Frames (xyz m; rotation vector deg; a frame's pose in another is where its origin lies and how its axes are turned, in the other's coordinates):
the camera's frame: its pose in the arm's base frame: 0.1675 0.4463 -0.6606 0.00 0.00 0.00
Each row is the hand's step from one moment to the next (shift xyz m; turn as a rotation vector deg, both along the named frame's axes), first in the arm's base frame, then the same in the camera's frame.
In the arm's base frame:
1: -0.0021 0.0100 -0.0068 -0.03 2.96 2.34
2: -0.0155 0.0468 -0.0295 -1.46 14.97 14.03
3: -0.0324 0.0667 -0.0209 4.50 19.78 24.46
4: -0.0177 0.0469 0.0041 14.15 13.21 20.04
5: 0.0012 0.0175 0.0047 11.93 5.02 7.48
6: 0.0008 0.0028 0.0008 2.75 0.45 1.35
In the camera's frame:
1: -0.0021 0.0100 -0.0068 -0.03 2.96 2.34
2: -0.0155 0.0468 -0.0295 -1.46 14.97 14.03
3: -0.0324 0.0667 -0.0209 4.50 19.78 24.46
4: -0.0177 0.0469 0.0041 14.15 13.21 20.04
5: 0.0012 0.0175 0.0047 11.93 5.02 7.48
6: 0.0008 0.0028 0.0008 2.75 0.45 1.35

